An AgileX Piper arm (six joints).
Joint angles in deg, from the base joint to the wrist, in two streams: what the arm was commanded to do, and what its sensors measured. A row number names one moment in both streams.
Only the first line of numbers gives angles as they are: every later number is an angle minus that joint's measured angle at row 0.
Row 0, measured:
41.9, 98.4, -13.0, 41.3, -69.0, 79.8
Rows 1 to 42, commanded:
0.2, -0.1, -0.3, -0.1, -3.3, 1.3
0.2, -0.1, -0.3, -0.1, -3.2, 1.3
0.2, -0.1, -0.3, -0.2, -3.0, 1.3
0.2, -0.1, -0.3, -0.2, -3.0, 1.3
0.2, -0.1, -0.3, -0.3, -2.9, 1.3
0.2, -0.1, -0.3, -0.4, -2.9, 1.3
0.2, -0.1, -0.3, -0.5, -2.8, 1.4
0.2, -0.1, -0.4, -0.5, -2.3, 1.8
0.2, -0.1, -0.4, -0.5, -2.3, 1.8
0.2, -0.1, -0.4, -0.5, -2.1, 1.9
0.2, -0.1, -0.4, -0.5, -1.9, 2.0
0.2, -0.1, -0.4, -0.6, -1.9, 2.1
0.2, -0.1, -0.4, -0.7, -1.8, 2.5
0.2, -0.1, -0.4, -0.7, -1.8, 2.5
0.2, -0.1, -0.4, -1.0, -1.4, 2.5
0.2, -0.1, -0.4, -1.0, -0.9, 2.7
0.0, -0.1, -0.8, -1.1, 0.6, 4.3
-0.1, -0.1, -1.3, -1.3, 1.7, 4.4
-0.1, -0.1, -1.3, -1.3, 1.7, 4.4
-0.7, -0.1, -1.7, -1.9, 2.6, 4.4
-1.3, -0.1, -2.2, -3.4, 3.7, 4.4
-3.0, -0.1, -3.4, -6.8, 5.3, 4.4
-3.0, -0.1, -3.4, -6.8, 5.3, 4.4
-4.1, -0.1, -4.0, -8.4, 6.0, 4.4
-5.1, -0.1, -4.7, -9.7, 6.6, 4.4
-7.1, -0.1, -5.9, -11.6, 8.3, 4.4
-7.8, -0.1, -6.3, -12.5, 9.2, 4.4
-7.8, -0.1, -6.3, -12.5, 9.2, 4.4
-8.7, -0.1, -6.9, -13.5, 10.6, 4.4
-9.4, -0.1, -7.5, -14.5, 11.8, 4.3
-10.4, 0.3, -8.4, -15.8, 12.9, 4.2
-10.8, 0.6, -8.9, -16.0, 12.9, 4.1
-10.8, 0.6, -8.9, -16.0, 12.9, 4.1
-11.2, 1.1, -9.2, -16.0, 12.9, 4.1
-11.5, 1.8, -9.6, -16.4, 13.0, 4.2
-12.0, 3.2, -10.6, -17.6, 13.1, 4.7
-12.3, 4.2, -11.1, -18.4, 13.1, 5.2
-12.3, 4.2, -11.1, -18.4, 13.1, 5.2
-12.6, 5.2, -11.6, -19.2, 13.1, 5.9
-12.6, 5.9, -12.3, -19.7, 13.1, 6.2
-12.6, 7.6, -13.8, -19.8, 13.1, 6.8
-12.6, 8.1, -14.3, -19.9, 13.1, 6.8
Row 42, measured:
-12.3, 6.8, -12.4, -18.6, 12.7, 6.0
